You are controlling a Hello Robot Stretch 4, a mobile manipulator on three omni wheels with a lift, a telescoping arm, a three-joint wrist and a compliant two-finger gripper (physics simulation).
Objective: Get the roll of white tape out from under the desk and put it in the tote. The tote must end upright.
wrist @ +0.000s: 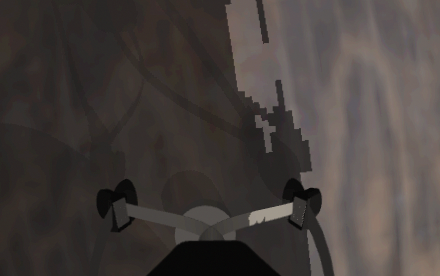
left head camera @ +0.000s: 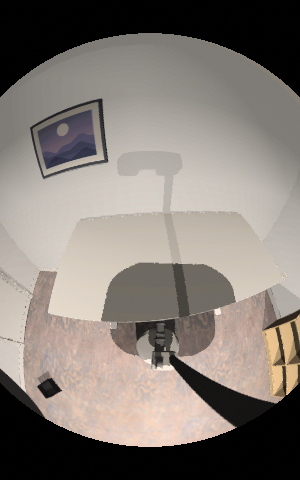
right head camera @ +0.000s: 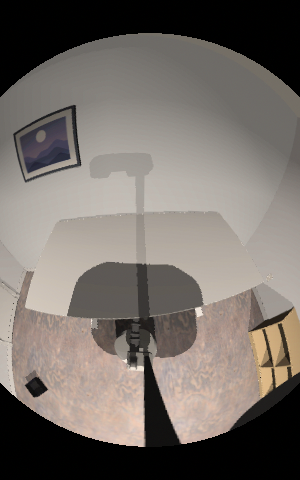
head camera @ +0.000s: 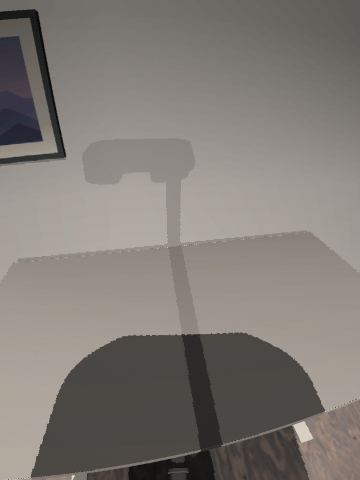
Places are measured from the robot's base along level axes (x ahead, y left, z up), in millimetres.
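Where they show: gripper, fingertip midpoint: [wrist: 210, 196].
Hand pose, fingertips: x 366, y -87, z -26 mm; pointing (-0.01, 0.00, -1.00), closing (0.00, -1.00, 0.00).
Note:
After its pixels a point has its place.
My gripper [wrist: 210, 196] {x 367, y -87, z -26 mm} is open, low over the shaded floor, with its fingertips wide apart in the wrist view. A pale grey round disc [wrist: 204, 212] {x 359, y -82, z -4 mm}, which looks like the roll of tape, shows behind the inner finger strips, centred between them. The gripper body hides its lower part, and no hole is visible in it. The white desk [head camera: 100, 300] {x 624, y 267, z 922 mm} [left head camera: 100, 250] {x 543, y 411, z 922 mm} [right head camera: 75, 250] {x 544, y 386, z 922 mm} hides the fingers in the head views. A small dark box [left head camera: 49, 387] {x -1038, y 1246, z -24 mm} [right head camera: 36, 386] is on the floor at the lower left; I cannot tell whether it is the tote.
White desk legs show below the desk's front edge, one at the right [head camera: 302, 432] [left head camera: 217, 311] [right head camera: 199, 311]. A light wooden shelf unit [left head camera: 270, 345] {x -323, y -1525, z 51 mm} [right head camera: 255, 350] {x -360, y -1493, z 40 mm} stands at the right. A framed picture [head camera: 50, 100] {x 918, y 410, z 1548 mm} [left head camera: 105, 130] {x 943, y 399, z 1567 mm} [right head camera: 77, 135] {x 941, y 403, z 1568 mm} hangs on the wall.

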